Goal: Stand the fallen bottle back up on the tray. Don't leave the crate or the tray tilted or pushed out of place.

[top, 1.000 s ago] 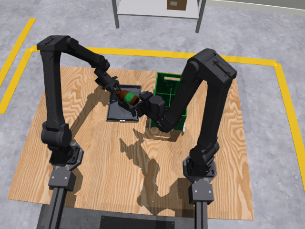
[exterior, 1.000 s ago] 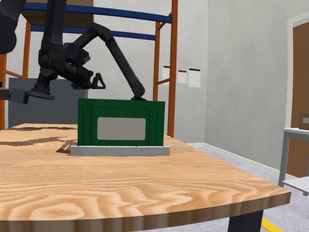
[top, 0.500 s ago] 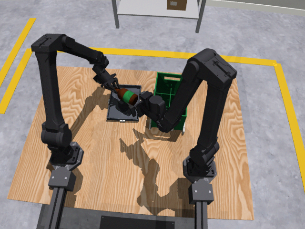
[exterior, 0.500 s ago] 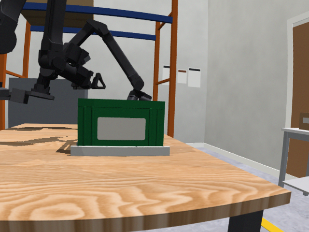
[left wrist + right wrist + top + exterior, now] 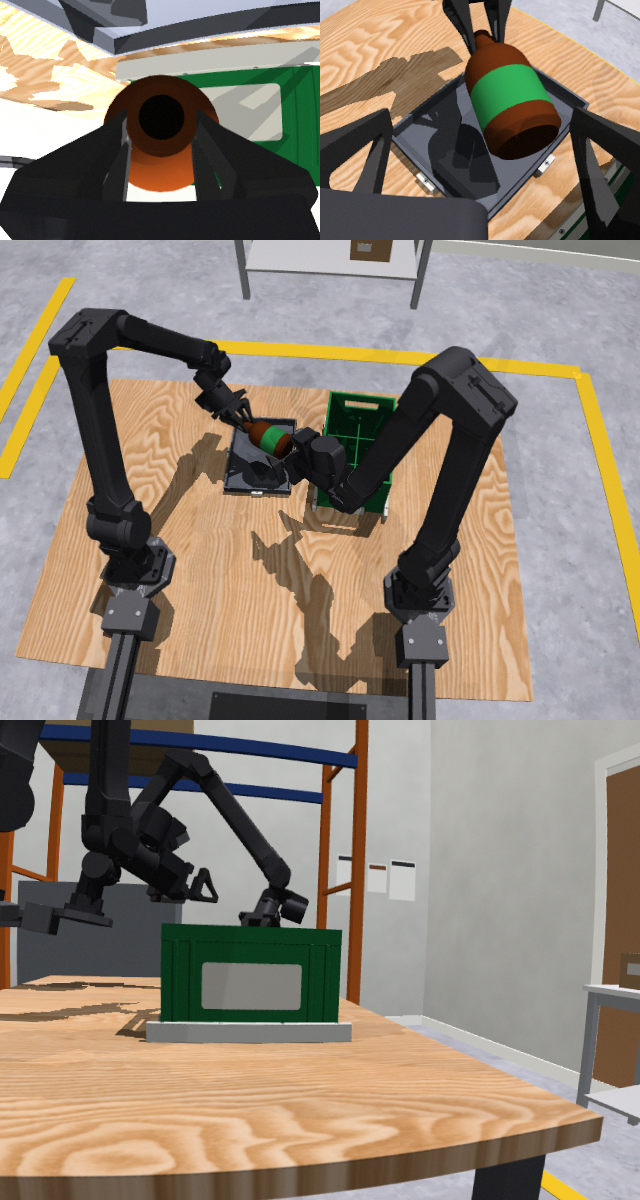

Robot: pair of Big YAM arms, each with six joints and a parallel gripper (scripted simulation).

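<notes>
The tray lies 12 cm below my left hand, 3 cm to the right of it and 1 cm behind it. Also, from my left hand: green crate: 30 cm to the right, 5 cm below, 3 cm behind.
</notes>
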